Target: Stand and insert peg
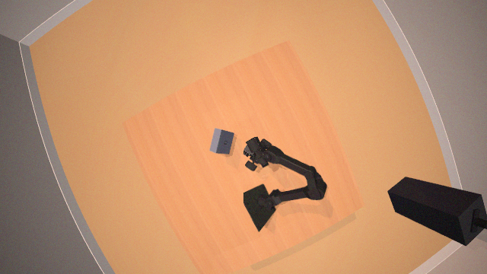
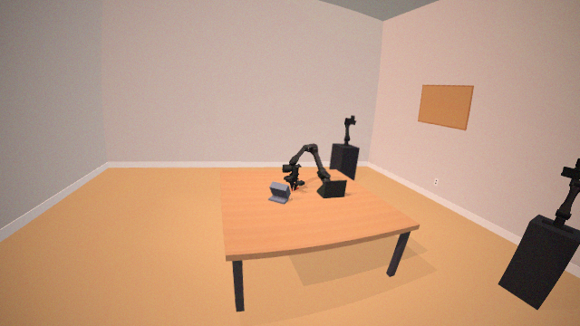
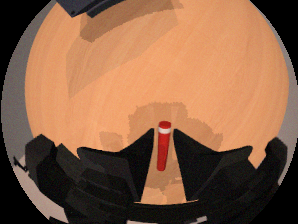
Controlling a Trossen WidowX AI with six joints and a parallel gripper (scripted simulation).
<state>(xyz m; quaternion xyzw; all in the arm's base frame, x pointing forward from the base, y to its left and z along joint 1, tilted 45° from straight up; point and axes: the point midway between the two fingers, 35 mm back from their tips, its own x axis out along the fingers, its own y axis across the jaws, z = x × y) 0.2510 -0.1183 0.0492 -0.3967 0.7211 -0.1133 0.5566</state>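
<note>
The red peg lies 1 cm to the right of my gripper tip and 1 cm behind it. Also, from my gripper tip: sloped panel 17 cm ahead, 14 cm to the left, 7 cm above.
</note>
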